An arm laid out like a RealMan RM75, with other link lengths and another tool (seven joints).
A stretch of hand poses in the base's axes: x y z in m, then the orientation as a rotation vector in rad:
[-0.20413, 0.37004, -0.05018, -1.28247, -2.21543, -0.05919]
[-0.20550, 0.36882, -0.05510, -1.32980, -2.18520, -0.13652]
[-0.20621, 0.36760, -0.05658, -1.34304, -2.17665, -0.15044]
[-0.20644, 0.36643, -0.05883, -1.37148, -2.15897, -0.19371]
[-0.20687, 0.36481, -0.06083, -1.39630, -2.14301, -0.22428]
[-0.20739, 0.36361, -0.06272, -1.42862, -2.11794, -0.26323]
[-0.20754, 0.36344, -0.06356, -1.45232, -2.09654, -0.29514]
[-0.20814, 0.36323, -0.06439, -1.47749, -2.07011, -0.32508]
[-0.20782, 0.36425, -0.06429, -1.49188, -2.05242, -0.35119]
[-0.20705, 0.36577, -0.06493, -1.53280, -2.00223, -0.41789]
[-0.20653, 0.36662, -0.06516, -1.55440, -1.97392, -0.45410]
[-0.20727, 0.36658, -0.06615, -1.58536, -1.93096, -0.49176]
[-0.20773, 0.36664, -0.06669, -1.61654, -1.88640, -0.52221]
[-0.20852, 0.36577, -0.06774, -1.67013, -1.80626, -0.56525]
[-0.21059, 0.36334, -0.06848, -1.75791, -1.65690, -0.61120]
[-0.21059, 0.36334, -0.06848, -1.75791, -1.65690, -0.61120]
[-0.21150, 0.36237, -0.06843, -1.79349, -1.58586, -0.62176]
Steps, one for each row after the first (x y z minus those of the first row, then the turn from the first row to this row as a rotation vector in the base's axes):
[-0.00137, -0.00122, -0.00492, 0.03788, -0.02127, -0.05681]
[-0.00208, -0.00244, -0.00640, 0.04366, -0.02449, -0.07109]
[-0.00231, -0.00361, -0.00865, 0.06349, -0.03780, -0.10437]
[-0.00274, -0.00523, -0.01065, 0.07639, -0.04664, -0.13206]
[-0.00326, -0.00643, -0.01254, 0.09381, -0.05520, -0.16953]
[-0.00341, -0.00660, -0.01338, 0.10928, -0.06118, -0.19889]
[-0.00401, -0.00681, -0.01421, 0.12447, -0.06358, -0.23074]
[-0.00369, -0.00579, -0.01411, 0.13903, -0.06735, -0.25192]
[-0.00292, -0.00427, -0.01475, 0.17535, -0.07637, -0.31073]
[-0.00240, -0.00342, -0.01498, 0.19524, -0.08124, -0.34286]
[-0.00314, -0.00346, -0.01597, 0.21625, -0.08068, -0.38711]
[-0.00360, -0.00340, -0.01651, 0.23325, -0.07656, -0.43090]
[-0.00439, -0.00427, -0.01756, 0.25746, -0.06457, -0.50645]
[-0.00646, -0.00670, -0.01830, 0.28657, -0.02580, -0.63550]
[-0.00646, -0.00670, -0.01830, 0.28657, -0.02580, -0.63550]
[-0.00737, -0.00767, -0.01825, 0.29605, -0.00102, -0.69212]

